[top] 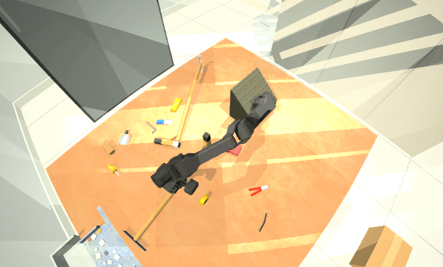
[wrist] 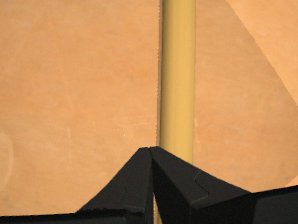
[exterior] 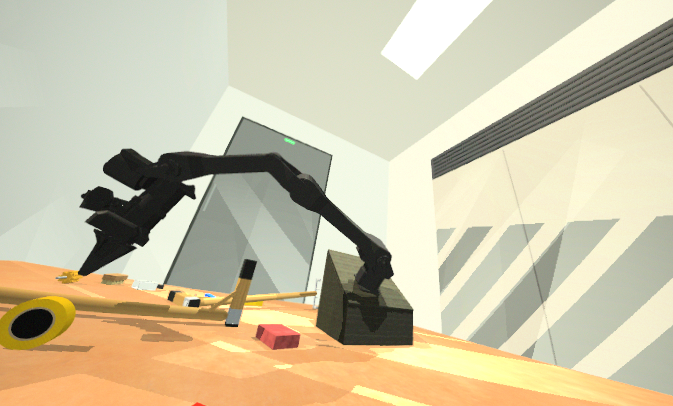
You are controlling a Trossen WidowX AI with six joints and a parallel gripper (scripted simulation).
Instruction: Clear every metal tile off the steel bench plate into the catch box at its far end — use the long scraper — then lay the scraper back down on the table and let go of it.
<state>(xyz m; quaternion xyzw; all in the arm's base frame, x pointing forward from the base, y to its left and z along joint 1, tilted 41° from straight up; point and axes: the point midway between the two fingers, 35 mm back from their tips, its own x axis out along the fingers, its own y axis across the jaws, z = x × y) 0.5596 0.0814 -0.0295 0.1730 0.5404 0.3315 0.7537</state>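
Right now my gripper tip is 20 mm short of the long scraper and 20 mm to the left of it. Also, from my gripper tip: yellow screwdriver (210 mm ahead, 320 mm to the right, 50 mm below); then red block (340 mm behind, 20 mm to the left, 50 mm below); then yellow tape roll (50 mm behind, 120 mm to the left, 40 mm below).
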